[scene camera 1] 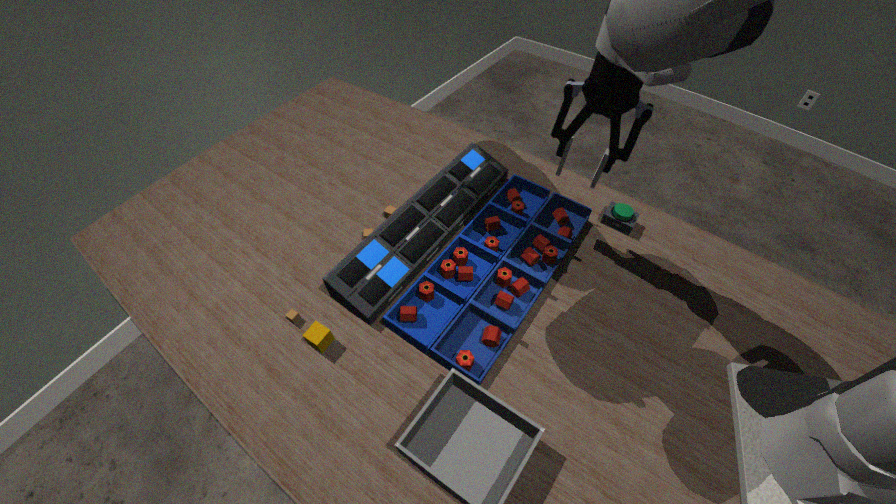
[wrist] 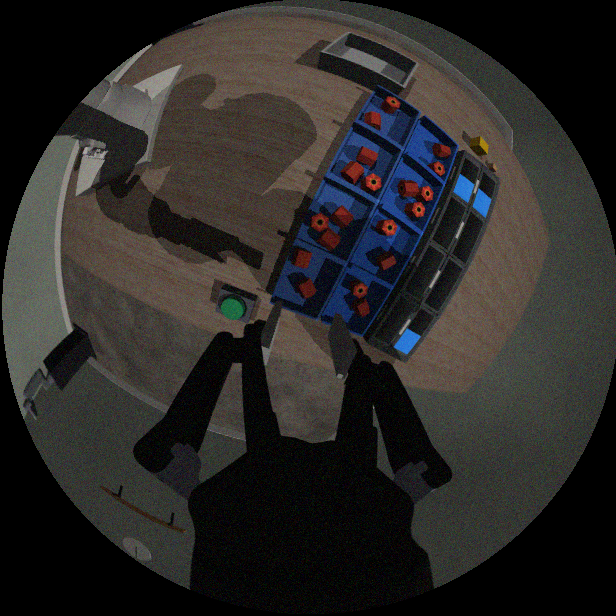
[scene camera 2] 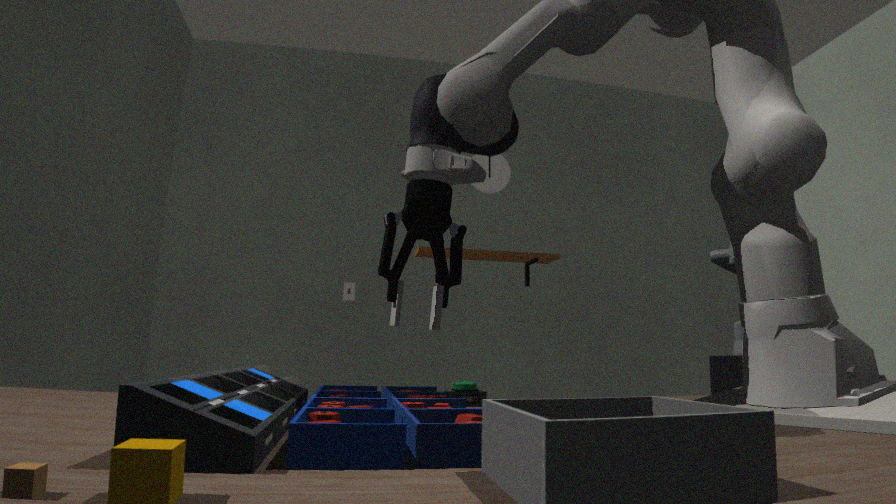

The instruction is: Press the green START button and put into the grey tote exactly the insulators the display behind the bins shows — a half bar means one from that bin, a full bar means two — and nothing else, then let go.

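My gripper (scene camera 1: 579,170) is open and empty, high above the table's far end, between the green START button (scene camera 1: 622,211) and the far end of the blue bin tray (scene camera 1: 491,269). It also shows in the second scene view (scene camera 2: 414,320) and the wrist view (wrist: 301,344). The tray's compartments hold several red insulators. Behind it the dark display (scene camera 1: 416,231) has one lit blue cell at its far end and two lit side by side towards its near end. The grey tote (scene camera 1: 469,438) stands empty in front of the tray. The wrist view shows the button (wrist: 233,308) just left of my fingertips.
A yellow cube (scene camera 1: 318,336) and a small tan cube (scene camera 1: 292,315) lie left of the tray's near end. Two small tan blocks (scene camera 1: 389,210) sit behind the display. The robot base (scene camera 1: 814,426) stands at the table's right front corner.
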